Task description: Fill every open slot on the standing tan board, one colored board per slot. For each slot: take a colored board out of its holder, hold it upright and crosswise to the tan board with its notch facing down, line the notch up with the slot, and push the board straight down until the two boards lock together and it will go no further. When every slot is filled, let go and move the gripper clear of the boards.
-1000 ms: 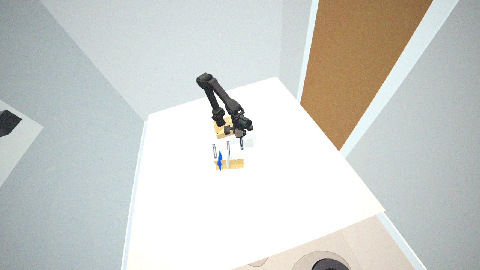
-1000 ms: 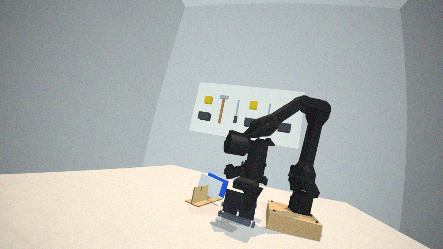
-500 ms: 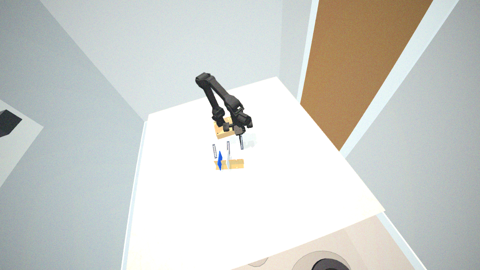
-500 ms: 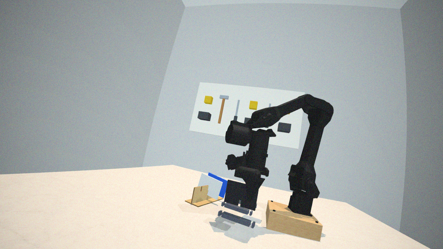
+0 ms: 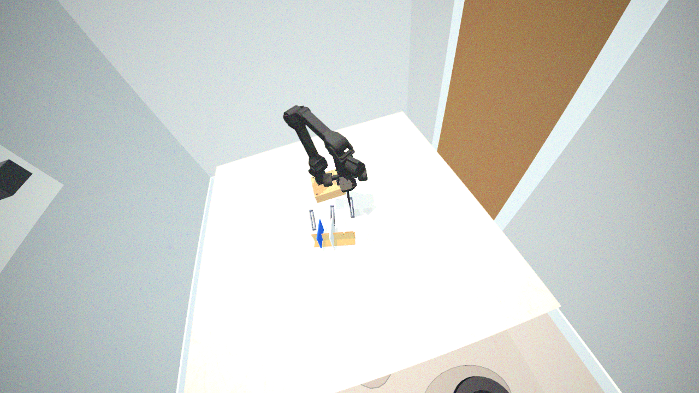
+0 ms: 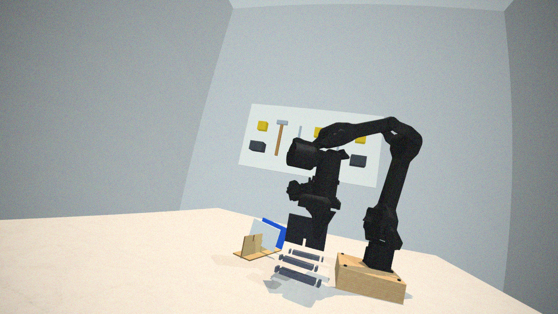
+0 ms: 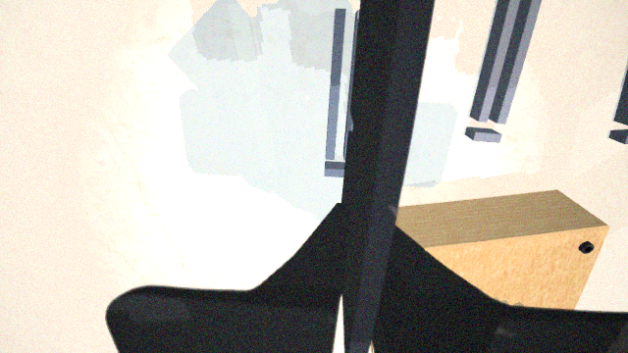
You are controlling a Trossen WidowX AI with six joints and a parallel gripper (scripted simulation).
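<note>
The tan board lies 15 cm to the right of my gripper tip, 14 cm ahead of it and 8 cm below it. Round my gripper tip: blue board: 20 cm to the right, 12 cm ahead, 6 cm below; then black board: 3 cm ahead, 1 cm to the right.
</note>
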